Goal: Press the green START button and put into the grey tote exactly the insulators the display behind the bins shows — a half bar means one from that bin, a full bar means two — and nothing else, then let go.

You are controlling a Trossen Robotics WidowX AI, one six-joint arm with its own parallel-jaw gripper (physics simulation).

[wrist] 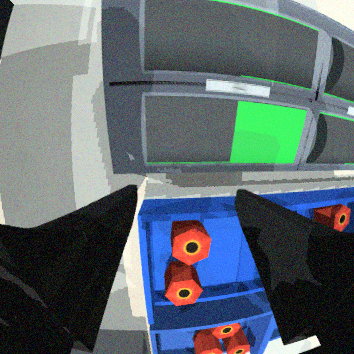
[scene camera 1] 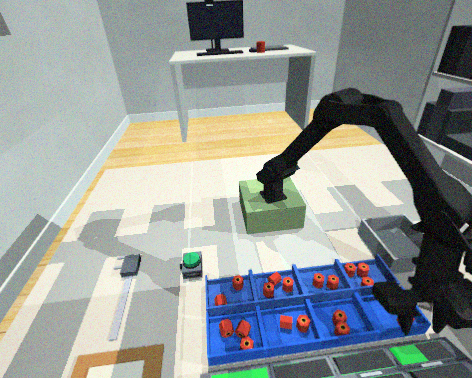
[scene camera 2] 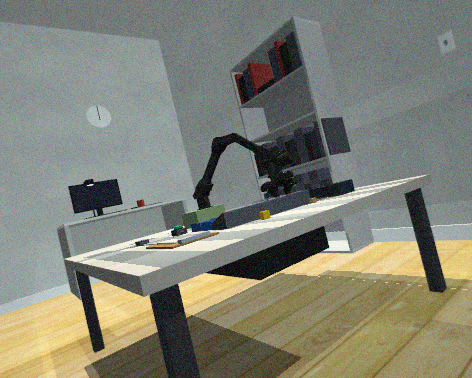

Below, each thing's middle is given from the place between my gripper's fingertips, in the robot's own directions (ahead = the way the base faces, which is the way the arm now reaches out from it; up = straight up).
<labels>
Right now the display [scene camera 2: 226, 220] is 200 mm to the right of my hand and 20 mm ahead of it. Also, from my hand: grey tool [scene camera 1: 129, 268]: 560 mm to the right, 320 mm behind, 20 mm below.
</labels>
